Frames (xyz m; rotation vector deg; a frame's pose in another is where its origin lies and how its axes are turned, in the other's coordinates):
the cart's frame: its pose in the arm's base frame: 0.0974 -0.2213 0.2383 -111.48 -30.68 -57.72
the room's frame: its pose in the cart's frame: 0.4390 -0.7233 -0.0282 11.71 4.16 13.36
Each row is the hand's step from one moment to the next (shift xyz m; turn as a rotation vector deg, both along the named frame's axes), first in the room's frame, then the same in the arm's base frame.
Working: the room's frame: its pose in the arm's base frame: -0.1516 0.1408 0.9619 -99.54 -19.86 -48.00

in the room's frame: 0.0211 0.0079 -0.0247 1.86 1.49 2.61
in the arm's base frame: 0.0108 -0.0293 0.0120 3.16 1.58 -0.12
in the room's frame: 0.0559 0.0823 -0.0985 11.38 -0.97 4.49
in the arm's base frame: 0.0544 -0.1288 -0.0081 9.04 2.44 7.93
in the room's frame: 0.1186 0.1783 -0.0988 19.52 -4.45 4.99
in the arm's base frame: 0.1572 -0.1725 -0.0337 12.83 2.61 15.95
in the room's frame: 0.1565 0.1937 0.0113 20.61 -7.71 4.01
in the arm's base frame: 0.2329 -0.0827 -0.0327 11.25 2.60 19.16
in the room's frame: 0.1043 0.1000 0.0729 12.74 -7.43 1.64
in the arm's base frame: 0.1609 0.0151 -0.0093 5.02 1.73 13.86
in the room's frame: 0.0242 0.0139 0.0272 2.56 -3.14 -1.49
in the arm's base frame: 0.0353 0.0161 0.0032 -0.65 -0.78 4.19
